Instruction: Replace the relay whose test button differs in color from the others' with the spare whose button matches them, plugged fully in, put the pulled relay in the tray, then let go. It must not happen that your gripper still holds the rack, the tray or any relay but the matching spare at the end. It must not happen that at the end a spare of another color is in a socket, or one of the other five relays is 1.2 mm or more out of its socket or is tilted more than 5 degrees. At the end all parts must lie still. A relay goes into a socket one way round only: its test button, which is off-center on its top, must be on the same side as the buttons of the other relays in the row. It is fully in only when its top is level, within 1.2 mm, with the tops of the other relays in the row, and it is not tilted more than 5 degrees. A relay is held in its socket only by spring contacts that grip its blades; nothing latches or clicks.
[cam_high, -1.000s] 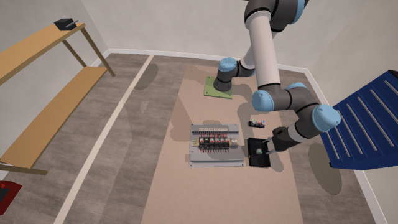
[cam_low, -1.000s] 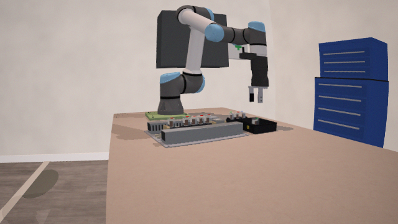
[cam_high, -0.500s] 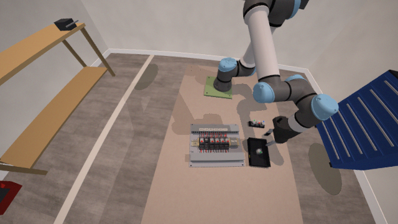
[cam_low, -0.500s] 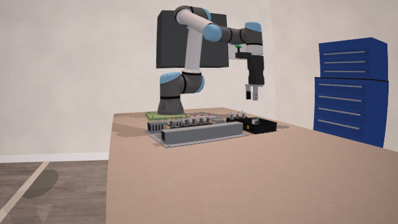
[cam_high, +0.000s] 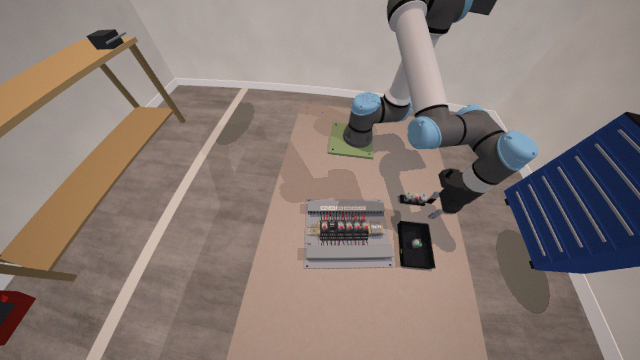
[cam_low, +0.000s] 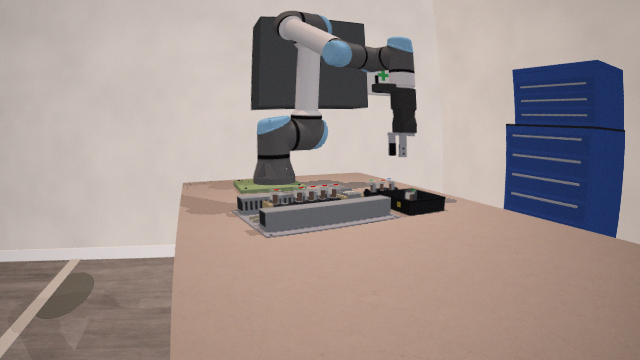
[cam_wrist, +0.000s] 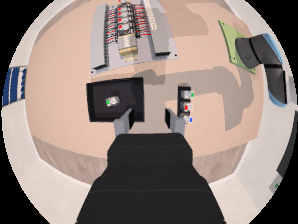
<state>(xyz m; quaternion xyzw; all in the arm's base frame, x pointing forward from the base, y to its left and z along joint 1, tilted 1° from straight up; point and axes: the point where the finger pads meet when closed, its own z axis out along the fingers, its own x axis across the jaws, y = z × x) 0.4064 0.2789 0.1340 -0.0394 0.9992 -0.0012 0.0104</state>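
My hand is 130 mm above the black spare holder and 100 mm past it. From my hand the other things lie so: grey panel (270 mm to the right, 140 mm below, 90 mm ahead); black tray (120 mm below, 100 mm ahead, 10 mm to the right).
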